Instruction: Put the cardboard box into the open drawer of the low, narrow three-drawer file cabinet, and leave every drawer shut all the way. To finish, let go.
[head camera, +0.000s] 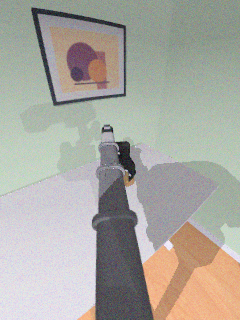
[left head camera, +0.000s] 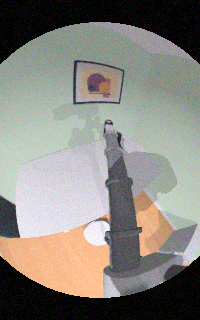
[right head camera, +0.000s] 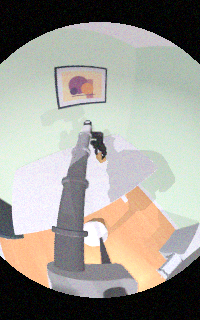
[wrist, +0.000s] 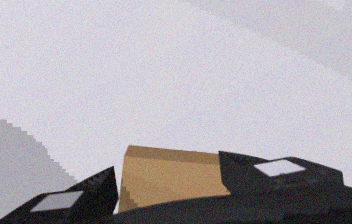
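Seen in the pictures: gripper, between the fingertips: (head camera: 124, 178) (right head camera: 99, 156) (wrist: 168, 174); robot's base, origin of its link: (left head camera: 97, 231) (right head camera: 93, 232).
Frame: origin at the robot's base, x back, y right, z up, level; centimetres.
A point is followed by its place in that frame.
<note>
A small brown cardboard box (head camera: 129, 181) {y 11.5, x -66.4, z 96.2 cm} (right head camera: 101, 158) (wrist: 171, 178) {y 8.9, x -69.1, z 97.5 cm} lies on a wide white table top (head camera: 43, 228) {y -35.6, x -42.5, z 92.3 cm} (left head camera: 59, 190) {y -33.8, x -33.5, z 92.2 cm} (right head camera: 38, 185) {y -45.7, x -37.4, z 92.2 cm} (wrist: 171, 71) {y 1.5, x -64.3, z 92.2 cm}, near its far right part. My gripper (head camera: 131, 175) (right head camera: 102, 155) {y 8.8, x -68.8, z 97.3 cm} (wrist: 168, 174) {y 8.8, x -68.8, z 97.3 cm} hangs from the end of the outstretched arm, right over the box. Its fingers stand wide open, one on each side of the box, and do not clamp it. In the left head view the arm hides the gripper and the box. A grey low cabinet (left head camera: 179, 238) {y 134.1, x 47.9, z 33.9 cm} (right head camera: 181, 237) {y 136.3, x 46.7, z 34.7 cm} shows at the lower right edge; its drawers are hard to make out.
The table stands in a corner against pale green walls, with a framed picture (head camera: 83, 57) {y -11.1, x -102.3, z 164.2 cm} above it. A white round object (left head camera: 95, 233) {y -3.4, x 1.2, z 18.7 cm} (right head camera: 93, 233) {y 0.6, x 0.2, z 18.7 cm} sits on the wooden floor (head camera: 200, 286) {y 73.7, x -17.6, z -2.8 cm} by the table's near edge. A dark object (left head camera: 7, 221) {y -148.5, x 25.5, z 33.8 cm} shows at the far left.
</note>
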